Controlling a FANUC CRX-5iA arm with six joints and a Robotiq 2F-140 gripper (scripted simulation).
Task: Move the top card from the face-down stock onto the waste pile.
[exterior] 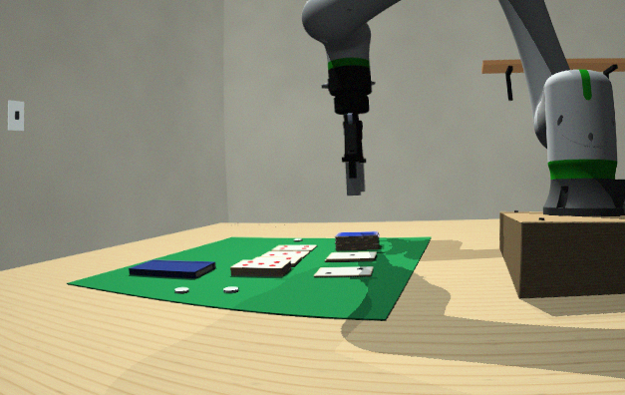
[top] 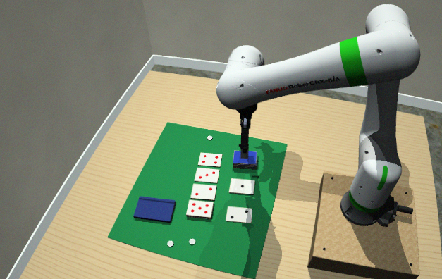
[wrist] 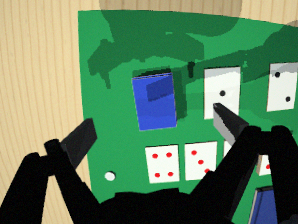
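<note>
The card lies 100 mm below my hand. From my hand the other things lie so: green mat (170 mm to the left, 140 mm below, 120 mm ahead).
</note>
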